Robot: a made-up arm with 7 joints.
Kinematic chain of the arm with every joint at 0, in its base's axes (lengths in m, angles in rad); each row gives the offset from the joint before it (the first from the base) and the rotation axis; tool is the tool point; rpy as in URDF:
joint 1: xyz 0 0 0.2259 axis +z
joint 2: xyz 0 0 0 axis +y
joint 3: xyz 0 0 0.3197 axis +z
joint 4: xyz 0.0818 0 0 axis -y
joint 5: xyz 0.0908 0 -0.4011 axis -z
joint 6: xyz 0 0 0 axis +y
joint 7: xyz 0.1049 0 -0.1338 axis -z
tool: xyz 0 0 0 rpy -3.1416 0 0
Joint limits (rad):
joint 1: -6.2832..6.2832
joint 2: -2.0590..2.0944
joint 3: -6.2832..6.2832
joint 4: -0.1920..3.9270
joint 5: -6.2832..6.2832
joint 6: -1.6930..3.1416
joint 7: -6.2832..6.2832
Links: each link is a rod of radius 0.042 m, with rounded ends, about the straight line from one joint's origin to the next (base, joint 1, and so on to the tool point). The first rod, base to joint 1, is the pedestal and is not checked.
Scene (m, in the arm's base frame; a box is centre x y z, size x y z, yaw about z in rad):
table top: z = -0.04
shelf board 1: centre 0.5 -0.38 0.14 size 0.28 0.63 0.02 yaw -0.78
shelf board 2: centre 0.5 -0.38 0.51 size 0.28 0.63 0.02 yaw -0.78
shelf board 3: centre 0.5 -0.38 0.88 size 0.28 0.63 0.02 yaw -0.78
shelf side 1: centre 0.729 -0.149 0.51 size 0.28 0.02 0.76 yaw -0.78
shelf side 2: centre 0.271 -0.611 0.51 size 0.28 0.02 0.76 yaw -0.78
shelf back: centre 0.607 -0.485 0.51 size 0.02 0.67 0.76 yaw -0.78
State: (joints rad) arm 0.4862 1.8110 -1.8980 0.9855 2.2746 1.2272 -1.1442
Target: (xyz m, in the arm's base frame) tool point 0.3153 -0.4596 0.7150
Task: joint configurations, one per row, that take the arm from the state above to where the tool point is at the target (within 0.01 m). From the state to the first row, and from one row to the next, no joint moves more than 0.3 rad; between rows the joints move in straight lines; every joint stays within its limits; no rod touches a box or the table.
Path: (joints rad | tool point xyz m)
1: 0.7149 1.8592 -1.9424 0.7024 2.1969 1.3130 -1.1442 | 0.3832 -0.3782 0.3387
2: 0.9436 1.9074 -1.9868 0.4193 2.1192 1.3988 -1.1442 | 0.3138 -0.3098 0.3407
3: 1.1722 1.9556 -2.0312 0.1361 2.0415 1.4846 -1.1442 | 0.2339 -0.2587 0.3214
4: 0.8974 1.8245 -2.2278 0.3712 2.1407 1.3285 -1.1442 | 0.2507 -0.2967 0.4341
5: 0.6225 1.6933 -2.4245 0.6062 2.2400 1.1724 -1.1442 | 0.2174 -0.3180 0.5727
6: 0.3477 1.5621 -2.6211 0.8413 2.3392 1.0163 -1.1442 | 0.1493 -0.2954 0.7150
7: 0.2567 1.4437 -2.4814 1.1016 2.3556 1.0718 -1.1442 | 0.2343 -0.3840 0.7237
8: 0.1656 1.3252 -2.3417 1.3619 2.3720 1.1273 -1.1442 | 0.3153 -0.4596 0.7150

